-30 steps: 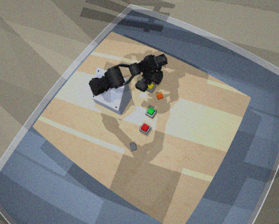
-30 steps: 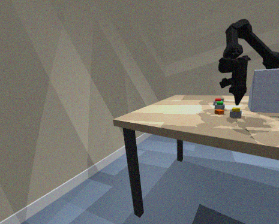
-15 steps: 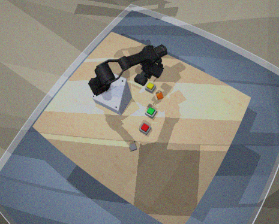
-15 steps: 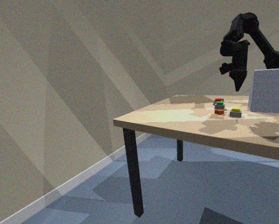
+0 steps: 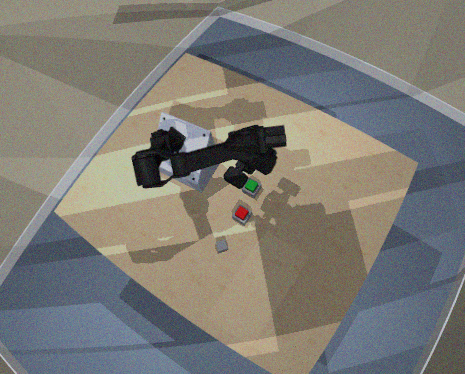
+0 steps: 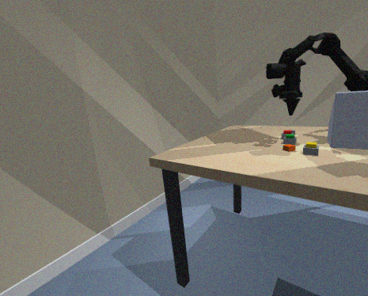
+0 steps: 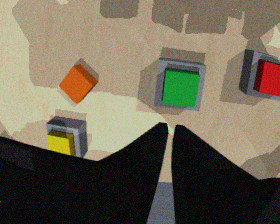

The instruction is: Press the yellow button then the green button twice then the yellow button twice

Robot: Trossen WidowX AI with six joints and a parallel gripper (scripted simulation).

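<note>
Now: gripper tip 1 cm to the left of the green button and 10 cm above it. Round my gripper tip: yellow button 10 cm behind, 11 cm to the left, 10 cm below; then red button 3 cm ahead, 11 cm to the right, 10 cm below; then orange block 2 cm behind, 10 cm to the left, 12 cm below.
</note>
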